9 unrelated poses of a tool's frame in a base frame.
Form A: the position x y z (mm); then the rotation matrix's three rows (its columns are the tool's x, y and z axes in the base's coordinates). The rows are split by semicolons.
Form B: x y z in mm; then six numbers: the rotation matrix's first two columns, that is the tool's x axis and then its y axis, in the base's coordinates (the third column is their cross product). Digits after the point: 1 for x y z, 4 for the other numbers.
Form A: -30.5 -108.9 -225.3; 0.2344 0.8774 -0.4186; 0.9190 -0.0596 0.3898; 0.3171 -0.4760 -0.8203
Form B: -30.5 -108.9 -225.3 0.2344 0.9190 0.3171 0.8774 -0.0596 -0.4760
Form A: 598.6 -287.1 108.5; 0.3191 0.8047 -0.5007; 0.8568 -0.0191 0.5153; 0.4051 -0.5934 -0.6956
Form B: 598.6 -287.1 108.5 0.3191 0.8568 0.4051 0.8047 -0.0191 -0.5934
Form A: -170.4 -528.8 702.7; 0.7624 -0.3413 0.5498; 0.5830 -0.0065 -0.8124; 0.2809 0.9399 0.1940
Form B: -170.4 -528.8 702.7 0.7624 0.5830 0.2809 -0.3413 -0.0065 0.9399
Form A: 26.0 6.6 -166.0; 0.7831 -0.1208 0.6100; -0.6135 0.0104 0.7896; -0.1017 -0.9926 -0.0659
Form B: 26.0 6.6 -166.0 0.7831 -0.6135 -0.1017 -0.1208 0.0104 -0.9926
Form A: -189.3 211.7 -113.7; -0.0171 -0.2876 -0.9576; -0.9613 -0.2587 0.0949; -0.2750 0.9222 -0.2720
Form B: -189.3 211.7 -113.7 -0.0171 -0.9613 -0.2750 -0.2876 -0.2587 0.9222
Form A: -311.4 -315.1 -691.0; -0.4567 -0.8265 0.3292; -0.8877 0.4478 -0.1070; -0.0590 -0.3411 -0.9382
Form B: -311.4 -315.1 -691.0 -0.4567 -0.8877 -0.0590 -0.8265 0.4478 -0.3411
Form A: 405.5 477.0 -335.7; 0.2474 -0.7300 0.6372; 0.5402 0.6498 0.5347; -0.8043 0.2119 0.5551
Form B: 405.5 477.0 -335.7 0.2474 0.5402 -0.8043 -0.7300 0.6498 0.2119
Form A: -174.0 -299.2 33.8; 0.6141 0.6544 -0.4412; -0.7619 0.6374 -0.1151; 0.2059 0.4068 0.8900
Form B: -174.0 -299.2 33.8 0.6141 -0.7619 0.2059 0.6544 0.6374 0.4068
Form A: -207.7 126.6 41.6; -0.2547 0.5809 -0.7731; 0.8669 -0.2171 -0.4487; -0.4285 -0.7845 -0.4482
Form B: -207.7 126.6 41.6 -0.2547 0.8669 -0.4285 0.5809 -0.2171 -0.7845
